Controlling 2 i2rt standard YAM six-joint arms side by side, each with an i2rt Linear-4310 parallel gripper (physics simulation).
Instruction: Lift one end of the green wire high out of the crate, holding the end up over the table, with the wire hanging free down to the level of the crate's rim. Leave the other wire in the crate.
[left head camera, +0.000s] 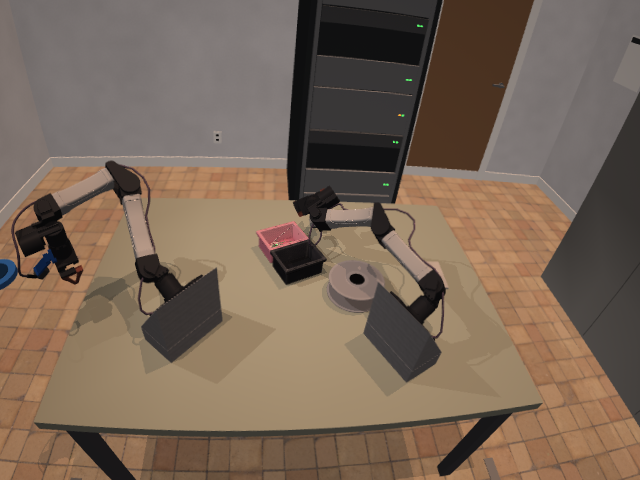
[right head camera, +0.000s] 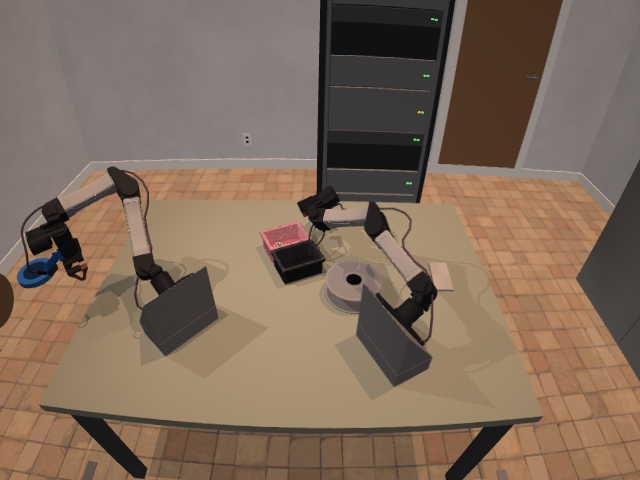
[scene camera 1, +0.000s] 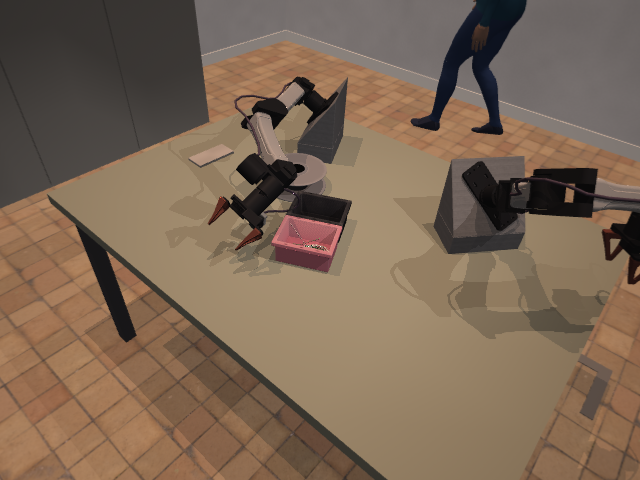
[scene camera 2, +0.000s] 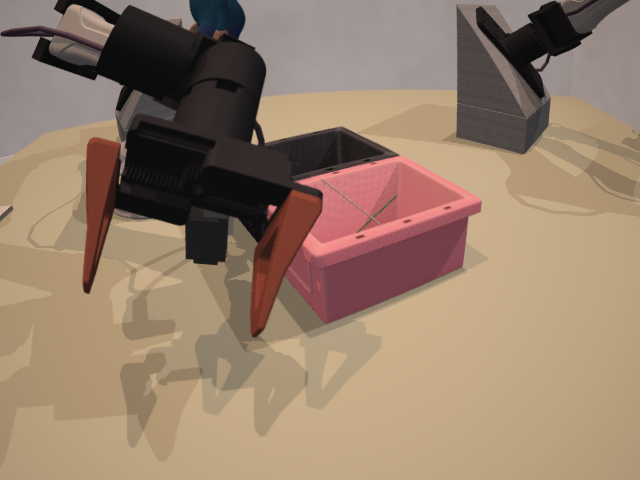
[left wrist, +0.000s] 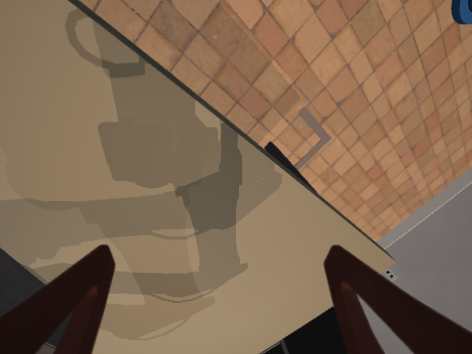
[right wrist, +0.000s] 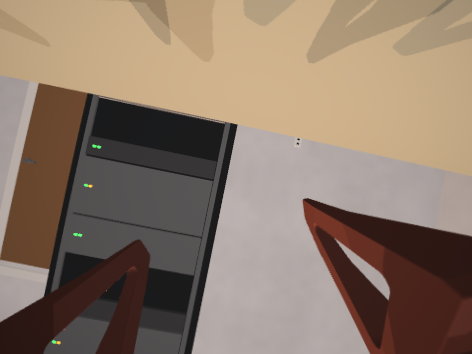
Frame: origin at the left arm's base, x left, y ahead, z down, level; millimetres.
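Seen in the pictures: left gripper, between the fingertips: (left head camera: 71, 272) (right head camera: 80, 270) (scene camera 1: 619, 271) (left wrist: 224, 255); right gripper, between the fingertips: (scene camera 1: 221, 237) (scene camera 2: 170, 313) (right wrist: 222, 228); left arm's base, origin of its link: (scene camera 1: 489, 196) (scene camera 2: 510, 53); right arm's base, origin of its link: (right head camera: 399, 320) (scene camera 1: 322, 109).
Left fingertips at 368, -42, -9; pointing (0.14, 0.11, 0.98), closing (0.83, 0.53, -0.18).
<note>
Pixels of each thing's top centre, then the offset from my left fingertips to it, as dx, dy, dz. "*": a spot on its surface instead.
- pink crate, centre of its top: (scene camera 2: 368, 194) (scene camera 1: 307, 233) (left head camera: 282, 234) (right head camera: 285, 234) -537, +533, +87
- green wire, a spot on its surface: (scene camera 2: 366, 223) * -542, +521, +124
- pale grey wire, a spot on its surface: (scene camera 2: 343, 195) * -551, +563, +76
- black crate, centre of its top: (scene camera 2: 304, 152) (scene camera 1: 319, 207) (left head camera: 298, 254) (right head camera: 297, 254) -627, +443, +87
- grey spool, centre of its top: (scene camera 1: 296, 168) (right head camera: 354, 279) (left head camera: 357, 279) -855, +399, +96
- pale flat block, centre of its top: (scene camera 1: 211, 154) (right head camera: 440, 275) (left head camera: 435, 274) -1153, +592, +153
The pink crate (left head camera: 264, 249) (right head camera: 267, 250) (scene camera 1: 302, 258) (scene camera 2: 382, 279) stands upright on the table. In scene camera 2 the green wire (scene camera 2: 366, 223) lies inside it, low down and crossing a pale grey wire (scene camera 2: 343, 195) that leans against the inner wall. The rest of both wires is hidden there by the crate's wall. My right gripper (scene camera 1: 222, 236) (scene camera 2: 171, 313) (right wrist: 222, 228) is open and empty, in the air above the table and beside the crate, pointing away from it. My left gripper (scene camera 1: 620, 270) (left wrist: 224, 255) is open and empty, far from the crate, near the table's edge.
A black crate (left head camera: 299, 272) (right head camera: 301, 271) (scene camera 1: 324, 210) stands against the pink one. A grey spool (left head camera: 338, 281) (right head camera: 336, 283) (scene camera 1: 314, 173) stands near it, under the right arm. A pale flat block (right head camera: 440, 276) (scene camera 1: 210, 155) lies on the table. Two wedge-shaped mounts carry the arms.
</note>
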